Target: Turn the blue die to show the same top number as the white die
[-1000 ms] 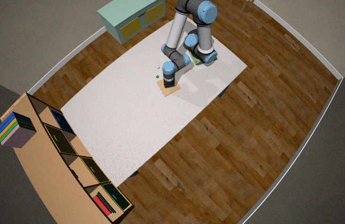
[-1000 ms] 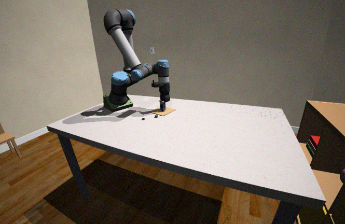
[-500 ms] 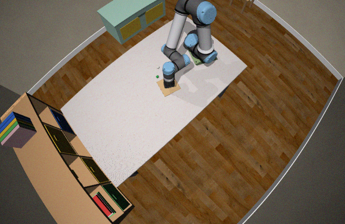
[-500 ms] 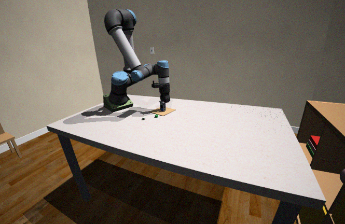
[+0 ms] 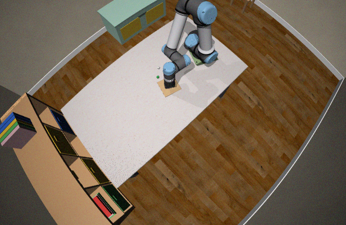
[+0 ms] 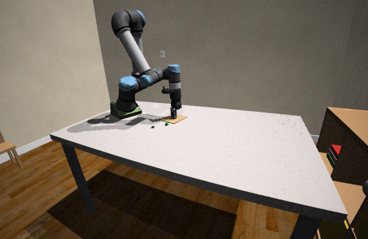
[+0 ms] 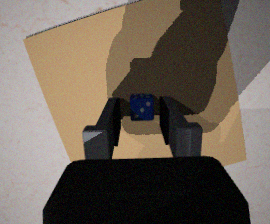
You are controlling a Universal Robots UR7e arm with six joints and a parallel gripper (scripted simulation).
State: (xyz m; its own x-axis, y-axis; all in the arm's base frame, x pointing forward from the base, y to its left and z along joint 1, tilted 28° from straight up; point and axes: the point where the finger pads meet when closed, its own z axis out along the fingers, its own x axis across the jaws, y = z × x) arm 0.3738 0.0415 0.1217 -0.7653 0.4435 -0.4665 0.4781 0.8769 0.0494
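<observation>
My hand is 20 mm above the blue die. Also, from my hand: green die 10 mm ahead, 120 mm to the right, 20 mm below; then white die 60 mm behind, 180 mm to the right, 20 mm below; then tan mat 20 mm below.
</observation>
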